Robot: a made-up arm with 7 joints. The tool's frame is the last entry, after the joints. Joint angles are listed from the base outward.
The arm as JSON. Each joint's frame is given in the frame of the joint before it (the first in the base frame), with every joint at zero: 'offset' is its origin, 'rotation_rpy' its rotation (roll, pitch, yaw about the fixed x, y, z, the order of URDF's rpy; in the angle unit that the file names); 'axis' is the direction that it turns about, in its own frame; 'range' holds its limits. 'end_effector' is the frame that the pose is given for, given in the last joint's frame.
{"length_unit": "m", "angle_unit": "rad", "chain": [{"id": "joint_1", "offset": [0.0, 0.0, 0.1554], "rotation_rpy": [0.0, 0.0, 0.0], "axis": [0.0, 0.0, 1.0], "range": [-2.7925, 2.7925]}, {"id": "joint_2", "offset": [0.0, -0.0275, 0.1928], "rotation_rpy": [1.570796, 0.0, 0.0], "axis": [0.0, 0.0, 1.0], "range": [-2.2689, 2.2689]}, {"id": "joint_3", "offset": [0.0, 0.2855, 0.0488], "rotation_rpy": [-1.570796, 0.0, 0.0], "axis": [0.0, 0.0, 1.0], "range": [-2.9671, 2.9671]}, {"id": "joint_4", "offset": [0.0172, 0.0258, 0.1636], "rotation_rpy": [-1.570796, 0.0, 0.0], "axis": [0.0, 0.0, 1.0], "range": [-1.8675, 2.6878]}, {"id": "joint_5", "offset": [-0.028, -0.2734, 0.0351], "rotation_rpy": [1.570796, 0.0, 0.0], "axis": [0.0, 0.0, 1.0], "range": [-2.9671, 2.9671]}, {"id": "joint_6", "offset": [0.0, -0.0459, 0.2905], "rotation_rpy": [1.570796, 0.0, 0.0], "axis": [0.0, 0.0, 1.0], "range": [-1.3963, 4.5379]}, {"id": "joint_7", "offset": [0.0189, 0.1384, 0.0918], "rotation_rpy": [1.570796, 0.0, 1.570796], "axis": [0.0, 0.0, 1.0], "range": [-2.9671, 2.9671]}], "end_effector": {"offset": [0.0, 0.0, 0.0], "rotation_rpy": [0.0, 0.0, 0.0]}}
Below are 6 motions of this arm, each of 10 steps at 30 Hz.
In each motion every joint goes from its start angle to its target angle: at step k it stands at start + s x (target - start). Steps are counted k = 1, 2, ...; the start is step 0. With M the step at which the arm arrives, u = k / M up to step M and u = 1 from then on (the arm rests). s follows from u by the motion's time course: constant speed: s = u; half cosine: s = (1 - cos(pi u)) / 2; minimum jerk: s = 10 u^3 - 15 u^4 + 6 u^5.
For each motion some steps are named. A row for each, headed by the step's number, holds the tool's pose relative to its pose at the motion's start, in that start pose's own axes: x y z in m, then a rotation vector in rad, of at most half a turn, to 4 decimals.
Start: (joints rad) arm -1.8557 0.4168 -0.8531 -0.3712 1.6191 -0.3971 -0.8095
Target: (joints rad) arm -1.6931 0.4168 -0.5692 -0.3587 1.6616 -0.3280 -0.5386
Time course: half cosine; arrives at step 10
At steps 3, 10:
3: -0.0061 -0.0034 -0.0200 0.0217 0.1000 0.0317
10: -0.0446 -0.0144 -0.0973 0.1546 0.4731 0.1520

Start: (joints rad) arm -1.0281 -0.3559 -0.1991 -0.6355 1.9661 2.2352 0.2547
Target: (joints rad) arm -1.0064 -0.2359 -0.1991 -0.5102 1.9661 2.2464 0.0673
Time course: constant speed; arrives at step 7
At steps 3, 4, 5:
3: -0.0115 -0.0157 0.0105 0.0029 0.0157 -0.0768
4: -0.0152 -0.0211 0.0138 0.0035 0.0211 -0.1023
5: -0.0189 -0.0267 0.0170 0.0039 0.0265 -0.1278

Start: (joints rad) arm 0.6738 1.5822 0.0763 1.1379 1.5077 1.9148 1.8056
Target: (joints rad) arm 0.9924 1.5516 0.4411 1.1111 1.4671 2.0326 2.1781
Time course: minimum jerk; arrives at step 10
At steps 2, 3, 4, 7, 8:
2: 0.0024 -0.0001 -0.0006 -0.0027 0.0068 0.0442
3: 0.0060 0.0000 -0.0020 -0.0073 0.0187 0.1247
4: 0.0095 0.0001 -0.0046 -0.0133 0.0352 0.2436
7: 0.0059 -0.0016 -0.0183 -0.0286 0.0820 0.6499
8: 0.0024 -0.0028 -0.0219 -0.0311 0.0898 0.7331

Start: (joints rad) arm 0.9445 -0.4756 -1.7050 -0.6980 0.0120 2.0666 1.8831
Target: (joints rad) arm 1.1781 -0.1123 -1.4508 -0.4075 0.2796 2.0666 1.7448
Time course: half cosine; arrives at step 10
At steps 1, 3, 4, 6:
1: 0.0126 -0.0006 -0.0014 0.0000 0.0180 -0.0020
3: 0.1049 -0.0072 -0.0187 0.0021 0.1524 -0.0133
4: 0.1733 -0.0138 -0.0396 0.0060 0.2568 -0.0181
6: 0.3135 -0.0315 -0.1084 0.0217 0.4910 -0.0170

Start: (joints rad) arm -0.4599 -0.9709 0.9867 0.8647 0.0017 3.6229 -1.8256
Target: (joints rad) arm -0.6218 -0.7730 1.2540 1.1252 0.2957 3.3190 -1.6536
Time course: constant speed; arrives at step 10
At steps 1, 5, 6, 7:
1: 0.0130 0.0092 0.0074 0.0432 -0.0288 0.0196
5: 0.0651 0.0487 0.0349 0.2181 -0.1378 0.1148
6: 0.0781 0.0594 0.0412 0.2624 -0.1632 0.1421
7: 0.0909 0.0703 0.0470 0.3070 -0.1878 0.1706

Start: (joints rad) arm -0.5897 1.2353 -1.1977 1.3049 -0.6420 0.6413 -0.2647
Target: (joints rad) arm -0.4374 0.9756 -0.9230 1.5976 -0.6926 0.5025 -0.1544
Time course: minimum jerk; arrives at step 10
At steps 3, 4, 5, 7, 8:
3: 0.0327 -0.0818 0.0325 0.0510 -0.0438 -0.0763
4: 0.0564 -0.1628 0.0606 0.0961 -0.0866 -0.1505
5: 0.0749 -0.2618 0.0898 0.1454 -0.1384 -0.2408
7: 0.0814 -0.4495 0.1310 0.2239 -0.2358 -0.4146
8: 0.0760 -0.5082 0.1403 0.2450 -0.2662 -0.4707

